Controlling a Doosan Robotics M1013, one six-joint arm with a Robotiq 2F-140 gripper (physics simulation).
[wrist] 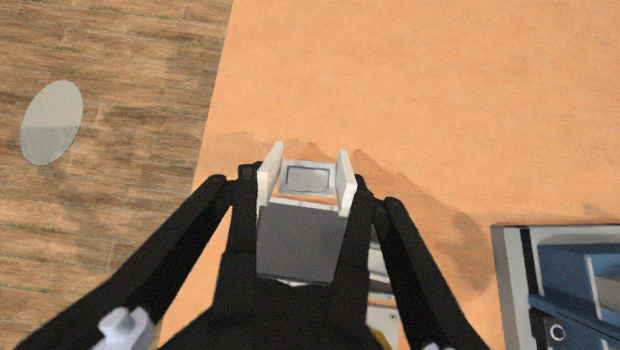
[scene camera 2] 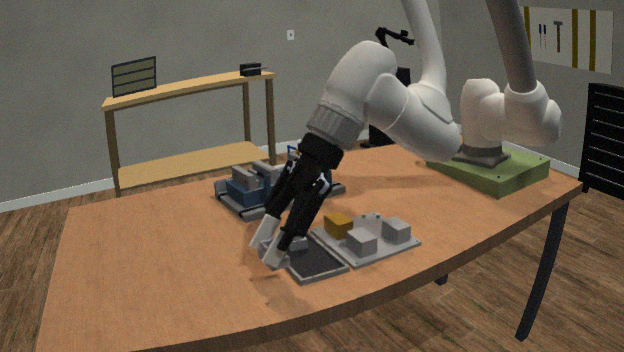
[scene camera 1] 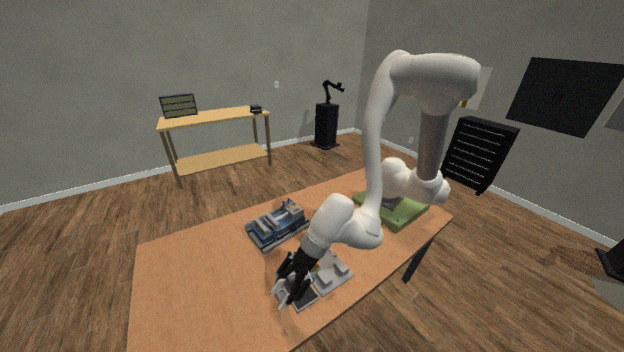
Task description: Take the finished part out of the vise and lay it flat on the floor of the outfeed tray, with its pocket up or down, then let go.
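Frame: origin at the arm's base, x ahead, y left, z up, level; metres.
Where they show: gripper, fingertip midpoint: (wrist: pixel 309 158) (scene camera 2: pixel 262 256) (scene camera 1: pixel 277 300); arm's base at its link origin: (scene camera 2: pixel 482 158) (scene camera 1: pixel 385 198).
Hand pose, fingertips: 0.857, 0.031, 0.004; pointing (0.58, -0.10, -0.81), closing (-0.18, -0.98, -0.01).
Observation:
Each offset is from my fingertips to the top centre of the thing, as dx, dy, dz.
My gripper (scene camera 1: pixel 281 294) (scene camera 2: pixel 270 244) (wrist: pixel 309 158) is shut on a grey rectangular part {-0.022, +0.004, +0.017} (wrist: pixel 307 178). Its pocket faces the wrist camera. The pads hold its two ends, a little above the table, just outside the near-left rim of the outfeed tray. The fingers mostly hide it in the scene views. The outfeed tray (scene camera 1: pixel 306 301) (scene camera 2: pixel 325 260) (wrist: pixel 300 242) has a dark floor and a grey rim. Another grey part {-0.117, -0.068, -0.006} (scene camera 2: pixel 298 243) is in the tray, partly behind a finger. The blue and grey vise {-0.243, -0.319, +0.052} (scene camera 1: pixel 277 225) (scene camera 2: pixel 250 192) (wrist: pixel 565 270) stands further back; no part shows between its jaws.
A grey plate {-0.245, +0.011, -0.039} (scene camera 1: pixel 332 287) (scene camera 2: pixel 370 255) beside the tray bears two grey blocks {-0.197, +0.048, -0.003} (scene camera 2: pixel 361 242) {-0.284, +0.064, -0.003} (scene camera 2: pixel 396 231) and a yellow block {-0.213, -0.042, -0.003} (scene camera 2: pixel 338 225). The arm's green base (scene camera 1: pixel 400 220) (scene camera 2: pixel 520 175) is at the table's right end. The table edge runs close to the tray.

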